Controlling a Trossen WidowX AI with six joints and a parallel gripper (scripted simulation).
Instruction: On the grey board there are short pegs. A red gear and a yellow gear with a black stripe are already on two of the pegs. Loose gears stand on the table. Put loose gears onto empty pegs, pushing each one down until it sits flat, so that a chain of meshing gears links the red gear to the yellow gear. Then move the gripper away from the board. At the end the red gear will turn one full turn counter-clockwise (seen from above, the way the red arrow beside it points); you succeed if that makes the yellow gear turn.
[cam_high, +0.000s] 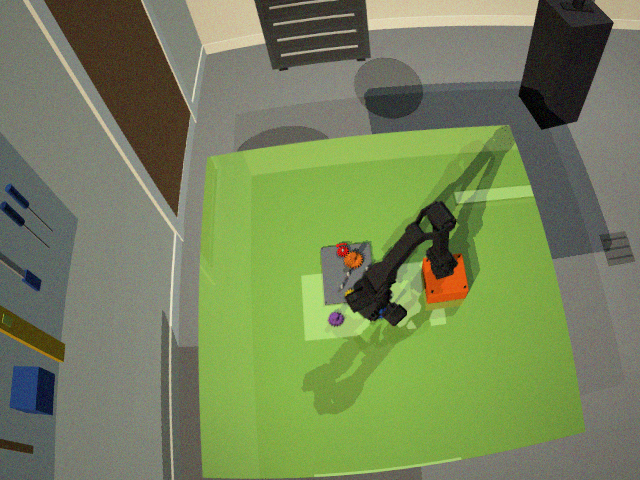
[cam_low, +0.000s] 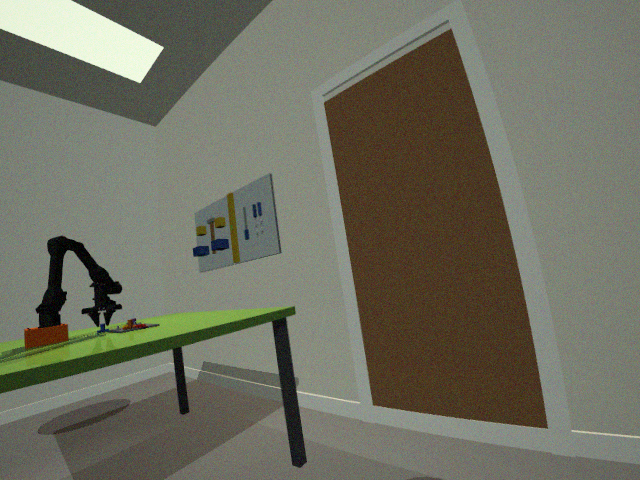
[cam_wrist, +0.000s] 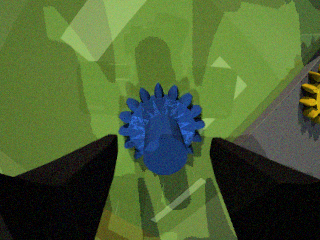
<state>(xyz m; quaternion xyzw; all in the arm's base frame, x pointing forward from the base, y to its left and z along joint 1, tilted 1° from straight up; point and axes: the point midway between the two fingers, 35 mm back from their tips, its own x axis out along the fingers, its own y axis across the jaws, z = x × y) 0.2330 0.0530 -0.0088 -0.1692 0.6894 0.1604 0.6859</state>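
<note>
The blue gear is 10 mm below my gripper tip. Round my gripper tip: yellow gear: 80 mm to the right, 80 mm ahead, 10 mm below; purple gear: 150 mm ahead, 20 mm to the right, 10 mm below; board: 170 mm to the right, 70 mm ahead, 20 mm below.
</note>
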